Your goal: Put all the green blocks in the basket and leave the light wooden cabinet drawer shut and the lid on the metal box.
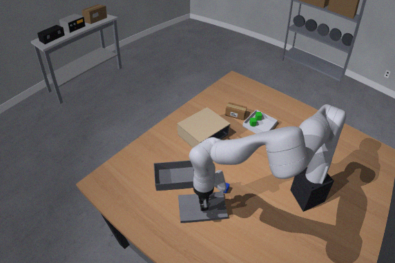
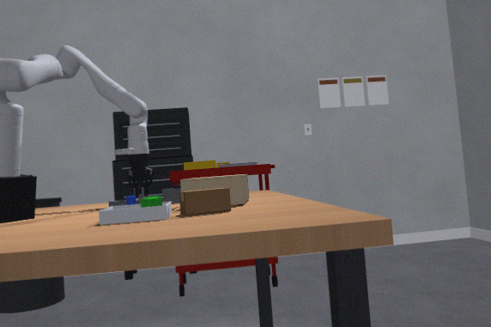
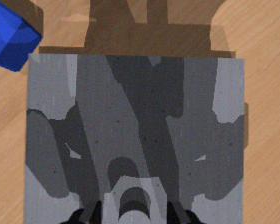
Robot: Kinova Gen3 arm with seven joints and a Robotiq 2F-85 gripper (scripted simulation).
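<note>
The grey lid lies 30 mm below my hand. From my hand the other things lie so: drawer: 250 mm ahead, 340 mm to the right; then metal box: 190 mm ahead, 40 mm to the right, 10 mm below; then light wooden cabinet: 270 mm ahead, 340 mm to the right.
</note>
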